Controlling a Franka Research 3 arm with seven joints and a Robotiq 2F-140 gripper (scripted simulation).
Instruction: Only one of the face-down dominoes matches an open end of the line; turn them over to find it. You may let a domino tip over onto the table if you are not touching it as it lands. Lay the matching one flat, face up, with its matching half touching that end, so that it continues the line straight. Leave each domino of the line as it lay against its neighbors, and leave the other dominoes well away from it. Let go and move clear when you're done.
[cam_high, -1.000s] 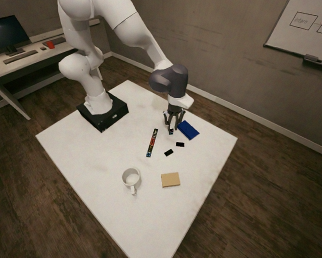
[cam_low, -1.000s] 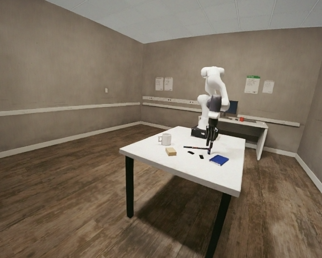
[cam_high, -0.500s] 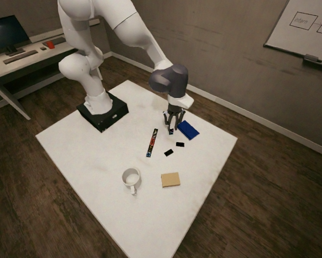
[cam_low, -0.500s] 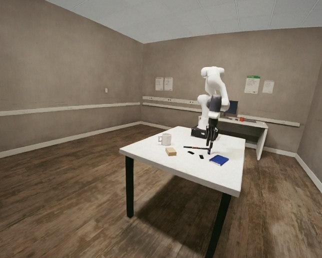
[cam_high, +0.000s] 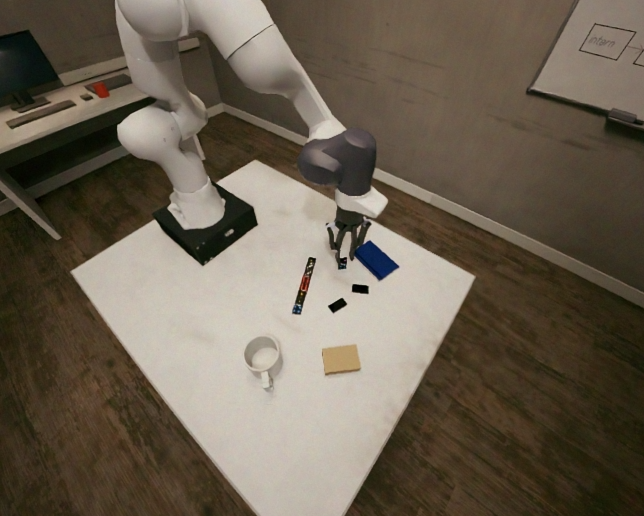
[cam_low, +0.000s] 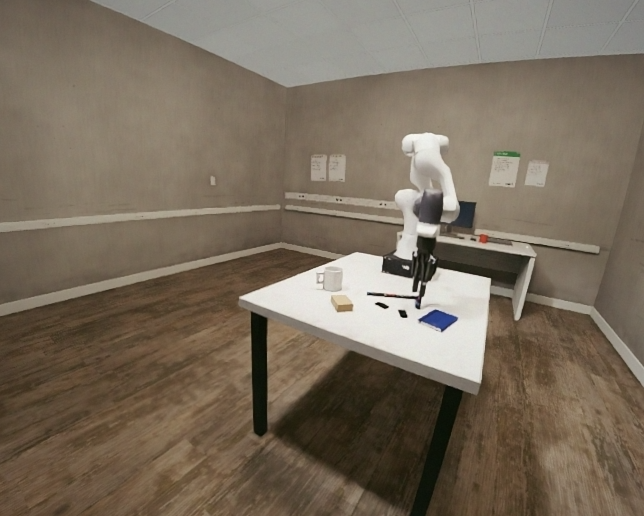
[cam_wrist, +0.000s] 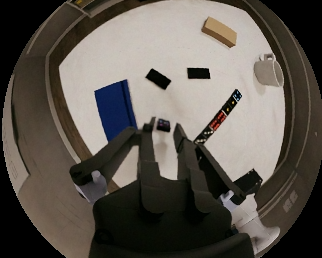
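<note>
The domino lies 1 cm behind my hand, 1 cm to the left of it and 7 cm below it. The rest, counted from my hand: tan block: 17 cm ahead, 27 cm to the right, 8 cm below; then white mug: 1 cm ahead, 40 cm to the right, 5 cm below.
</note>
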